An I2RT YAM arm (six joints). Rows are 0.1 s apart.
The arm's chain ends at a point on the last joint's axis. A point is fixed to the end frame.
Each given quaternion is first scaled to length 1.
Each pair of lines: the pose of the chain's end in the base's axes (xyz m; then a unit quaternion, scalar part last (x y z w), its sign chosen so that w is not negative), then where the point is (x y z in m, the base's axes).
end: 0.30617, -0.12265, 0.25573, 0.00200, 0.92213, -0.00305, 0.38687
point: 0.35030 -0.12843 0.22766
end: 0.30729, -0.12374, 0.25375, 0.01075, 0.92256, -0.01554, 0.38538
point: 0.35117 -0.13111 0.22565
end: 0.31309, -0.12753, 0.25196, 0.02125, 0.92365, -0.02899, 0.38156
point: 0.35650 -0.13667 0.22365
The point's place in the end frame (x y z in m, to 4 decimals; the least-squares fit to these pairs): -0.0109 -0.0054 0.0512
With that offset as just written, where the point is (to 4 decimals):
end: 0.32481, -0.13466, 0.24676, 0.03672, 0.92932, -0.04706, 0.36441
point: 0.3667 -0.1462 0.2171
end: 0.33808, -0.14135, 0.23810, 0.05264, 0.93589, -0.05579, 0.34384
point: 0.3783 -0.1545 0.2068
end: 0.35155, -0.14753, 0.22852, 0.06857, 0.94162, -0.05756, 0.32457
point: 0.3900 -0.1617 0.1955
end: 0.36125, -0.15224, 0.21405, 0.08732, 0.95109, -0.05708, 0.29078
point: 0.3969 -0.1671 0.1783
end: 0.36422, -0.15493, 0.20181, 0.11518, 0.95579, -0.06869, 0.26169
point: 0.3968 -0.1720 0.1641
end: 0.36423, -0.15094, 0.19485, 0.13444, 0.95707, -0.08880, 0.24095
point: 0.3942 -0.1704 0.1563
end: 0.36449, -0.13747, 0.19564, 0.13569, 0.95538, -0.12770, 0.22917
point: 0.3928 -0.1604 0.1576
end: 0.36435, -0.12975, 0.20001, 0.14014, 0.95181, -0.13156, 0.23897
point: 0.3932 -0.1532 0.1628
